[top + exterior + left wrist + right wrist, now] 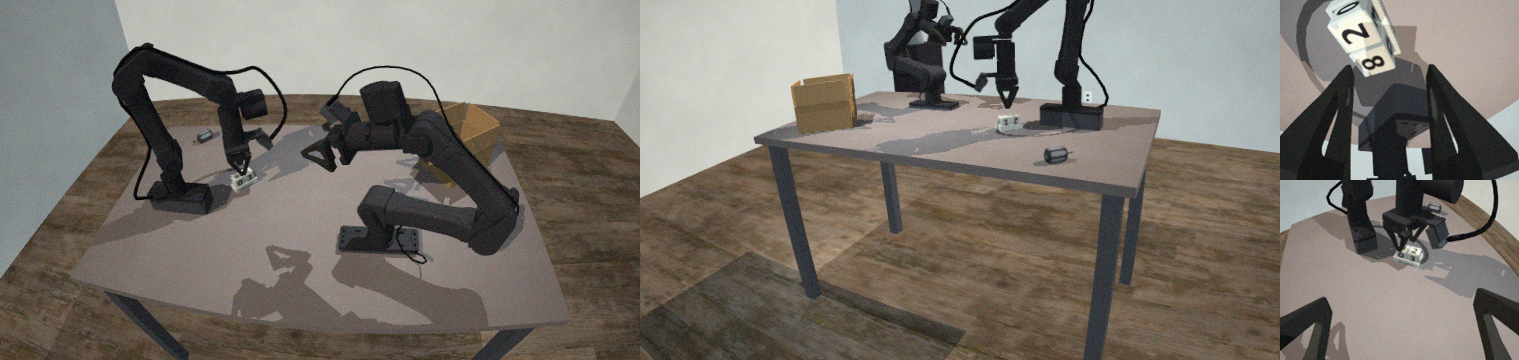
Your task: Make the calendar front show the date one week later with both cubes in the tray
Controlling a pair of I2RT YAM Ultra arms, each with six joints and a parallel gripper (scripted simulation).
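Observation:
Now: left hand 70 mm above the white calendar tray, 10 mm to the right of it and 10 mm short of it. The rest, counted from my left hand: cardboard box 620 mm to the right, 250 mm ahead, 10 mm below.

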